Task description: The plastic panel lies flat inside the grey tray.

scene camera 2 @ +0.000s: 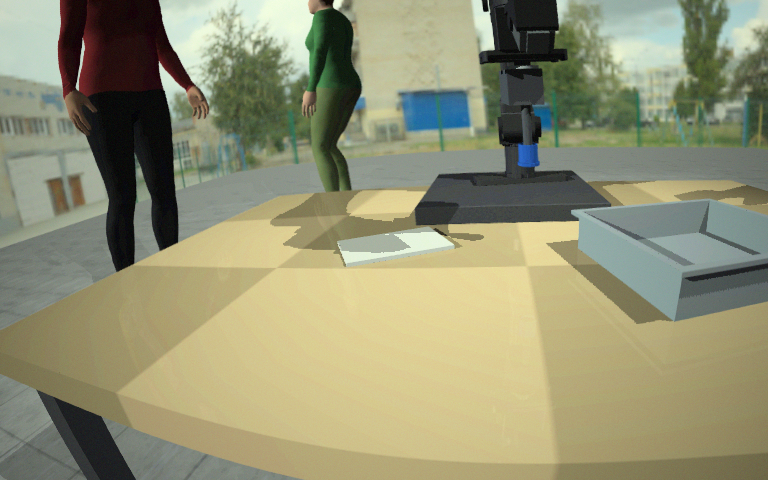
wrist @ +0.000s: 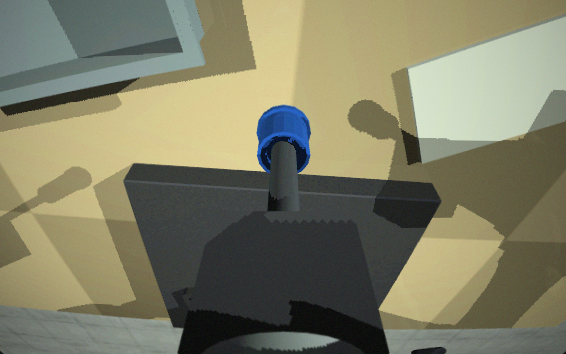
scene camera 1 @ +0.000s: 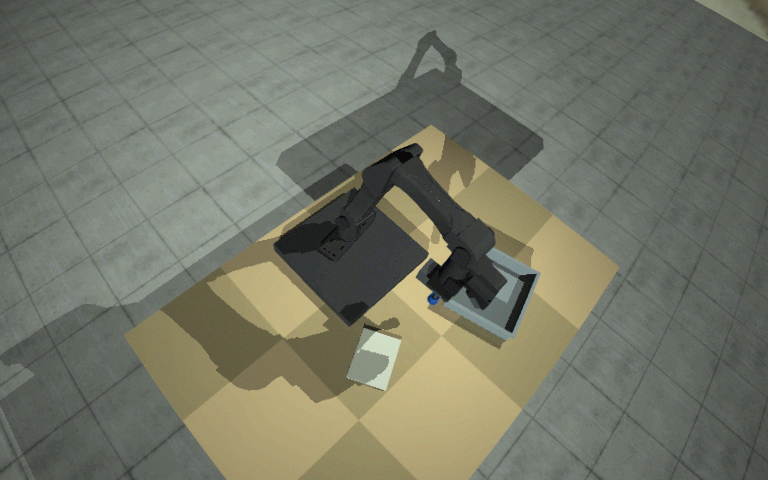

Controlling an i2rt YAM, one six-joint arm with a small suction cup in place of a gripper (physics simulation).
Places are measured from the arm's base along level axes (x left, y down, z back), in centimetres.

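Pixels of known places: end effector, tool point: [scene camera 2: 528, 164] [wrist: 283, 129] [scene camera 1: 432, 299]; arm's base, origin of the base link: [scene camera 2: 520, 180] [scene camera 1: 347, 233].
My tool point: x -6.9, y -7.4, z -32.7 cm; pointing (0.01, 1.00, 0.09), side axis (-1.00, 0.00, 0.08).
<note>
Ahead of a thing's pixels: the offset from my tool point to its top centre. Level surfaces: height alone.
The plastic panel @[dz +4.3, dx -18.8, dy +10.3 cm] [scene camera 1: 376, 353] [scene camera 2: 419, 241] [wrist: 480, 100] is a thin pale white rectangle lying flat on the table, outside the tray, partly in shadow. The grey tray @[dz -12.3, dx +18.3, dy +5.9 cm] [scene camera 1: 523, 308] [scene camera 2: 625, 268] [wrist: 145, 70] stands on the table, upright and open at the top; no panel shows inside it. My gripper [scene camera 1: 433, 298] [scene camera 2: 528, 155] [wrist: 283, 132], a blue suction cup on a dark rod, hangs above the table between the black base plate and the tray, apart from the panel. It is open, with nothing on the cup. The arm hides part of the tray in scene camera 1.
The arm's thick black base plate [scene camera 1: 362, 277] [scene camera 2: 509, 198] [wrist: 165, 225] lies on the checkered table @[dy +10.9 cm] [scene camera 1: 441, 390] [scene camera 2: 362, 339], between the panel and the tray and behind both in scene camera 2. Two people [scene camera 2: 121, 62] [scene camera 2: 334, 67] stand beyond the table.
</note>
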